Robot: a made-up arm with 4 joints. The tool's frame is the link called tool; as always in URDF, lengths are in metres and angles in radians.
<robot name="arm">
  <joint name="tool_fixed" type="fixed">
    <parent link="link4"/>
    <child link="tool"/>
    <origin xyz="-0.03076 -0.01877 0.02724" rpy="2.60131 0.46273 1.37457"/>
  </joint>
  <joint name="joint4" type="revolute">
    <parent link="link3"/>
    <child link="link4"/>
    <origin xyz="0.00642 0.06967 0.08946" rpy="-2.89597 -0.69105 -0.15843"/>
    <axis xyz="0 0 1"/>
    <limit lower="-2.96" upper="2.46" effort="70" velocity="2.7"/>
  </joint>
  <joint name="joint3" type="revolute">
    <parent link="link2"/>
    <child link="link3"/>
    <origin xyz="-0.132 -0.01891 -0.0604" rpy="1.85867 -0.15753 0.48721"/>
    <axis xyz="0 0 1"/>
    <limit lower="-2.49" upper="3.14" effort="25" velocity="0.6"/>
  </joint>
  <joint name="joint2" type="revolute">
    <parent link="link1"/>
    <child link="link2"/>
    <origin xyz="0.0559 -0.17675 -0.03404" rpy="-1.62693 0 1.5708"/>
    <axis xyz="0 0 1"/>
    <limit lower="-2.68" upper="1.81" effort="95" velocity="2.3"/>
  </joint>
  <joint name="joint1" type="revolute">
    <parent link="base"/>
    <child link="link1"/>
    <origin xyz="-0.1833 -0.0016 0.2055" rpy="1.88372 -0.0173 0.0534"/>
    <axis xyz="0 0 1"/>
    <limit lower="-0.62" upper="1.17" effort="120" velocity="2"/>
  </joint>
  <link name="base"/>
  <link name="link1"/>
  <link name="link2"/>
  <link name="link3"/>
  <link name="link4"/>
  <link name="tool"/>
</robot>
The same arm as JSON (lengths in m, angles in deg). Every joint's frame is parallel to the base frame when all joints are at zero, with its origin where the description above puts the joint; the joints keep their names.
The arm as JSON. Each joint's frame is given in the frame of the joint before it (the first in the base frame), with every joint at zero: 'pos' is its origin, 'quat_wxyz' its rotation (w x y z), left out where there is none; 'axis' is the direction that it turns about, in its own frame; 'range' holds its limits. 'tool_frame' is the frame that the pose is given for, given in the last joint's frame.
{"length_unit": "m", "angle_unit": "deg", "joints": [
  {"joint": "joint1", "pos": [-0.1833, -0.0016, 0.2055], "axis": [0.0561, -0.949796, -0.307799], "range": [-35.52, 67.04]},
  {"joint": "joint2", "pos": [0.0539, 0.0898, -0.1567], "axis": "-x", "range": [-153.55, 103.71]},
  {"joint": "joint3", "pos": [0.0604, 0.0227, -0.1314], "axis": [0.280399, -0.936698, 0.209699], "range": [-142.67, 179.91]},
  {"joint": "joint4", "pos": [-0.0419, -0.104, 0.0181], "axis": [-0.446388, 0.76738, 0.460288], "range": [-169.6, 140.95]}
], "tool_frame": {"pos": [-0.034, 0.0252, -0.0158], "quat_wxyz": [0.707107, 0.707106, -0.000006, 0.000001]}}

